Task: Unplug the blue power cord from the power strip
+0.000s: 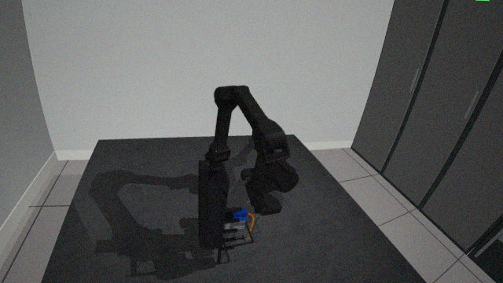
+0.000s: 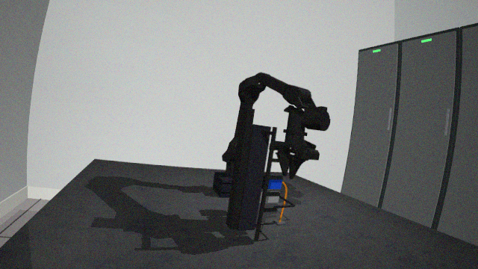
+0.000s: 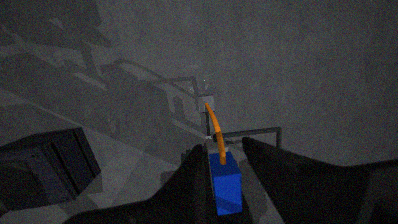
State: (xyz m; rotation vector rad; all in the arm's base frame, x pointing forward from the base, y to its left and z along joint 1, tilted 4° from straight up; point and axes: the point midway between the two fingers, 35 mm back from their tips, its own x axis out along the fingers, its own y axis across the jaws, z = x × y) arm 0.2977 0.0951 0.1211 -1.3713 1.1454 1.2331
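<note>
My gripper tip is 10 mm short of the blue plug, 70 mm to the left of it and 10 mm above it. The rest, counted from my gripper tip: dark upright panel: 20 mm ahead, 140 mm to the right.
</note>
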